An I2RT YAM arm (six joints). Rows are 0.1 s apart.
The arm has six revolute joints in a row. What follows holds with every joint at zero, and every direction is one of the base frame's. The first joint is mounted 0.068 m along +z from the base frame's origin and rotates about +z. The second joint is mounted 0.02 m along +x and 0.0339 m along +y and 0.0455 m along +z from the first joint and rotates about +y. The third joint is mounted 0.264 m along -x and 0.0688 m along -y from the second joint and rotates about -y. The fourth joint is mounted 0.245 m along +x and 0.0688 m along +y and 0.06 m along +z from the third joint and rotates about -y. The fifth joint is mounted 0.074 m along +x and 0.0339 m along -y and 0.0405 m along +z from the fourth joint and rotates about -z. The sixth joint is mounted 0.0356 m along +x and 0.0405 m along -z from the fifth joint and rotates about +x. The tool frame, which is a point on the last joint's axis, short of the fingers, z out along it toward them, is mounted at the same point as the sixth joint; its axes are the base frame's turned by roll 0, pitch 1.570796 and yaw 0 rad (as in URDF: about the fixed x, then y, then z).
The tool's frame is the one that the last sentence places.
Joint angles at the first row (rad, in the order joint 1, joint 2, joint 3, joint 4, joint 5, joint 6):
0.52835 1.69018 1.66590 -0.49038 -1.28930 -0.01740
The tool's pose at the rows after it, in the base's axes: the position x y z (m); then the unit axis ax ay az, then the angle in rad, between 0 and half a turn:
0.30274 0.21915 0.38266 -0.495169 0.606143 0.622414 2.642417
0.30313 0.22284 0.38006 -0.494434 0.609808 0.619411 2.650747
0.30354 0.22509 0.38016 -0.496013 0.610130 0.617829 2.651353
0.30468 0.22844 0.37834 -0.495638 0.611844 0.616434 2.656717
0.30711 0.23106 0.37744 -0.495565 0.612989 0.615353 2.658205
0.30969 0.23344 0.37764 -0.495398 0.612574 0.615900 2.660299
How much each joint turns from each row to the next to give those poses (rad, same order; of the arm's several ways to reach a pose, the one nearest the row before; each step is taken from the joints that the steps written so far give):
0.00660 0.01356 0.00895 -0.05266 0.00018 -0.03927
0.00825 0.01014 0.00615 -0.01069 0.01135 -0.00480
0.00470 0.00726 0.01043 -0.00748 0.00530 -0.00525
0.00616 0.01079 0.00721 -0.00172 0.00655 0.00066
0.00260 0.01362 0.01353 -0.00271 0.00417 -0.00066
0.00168 0.01396 0.01707 -0.00184 -0.00065 0.00283

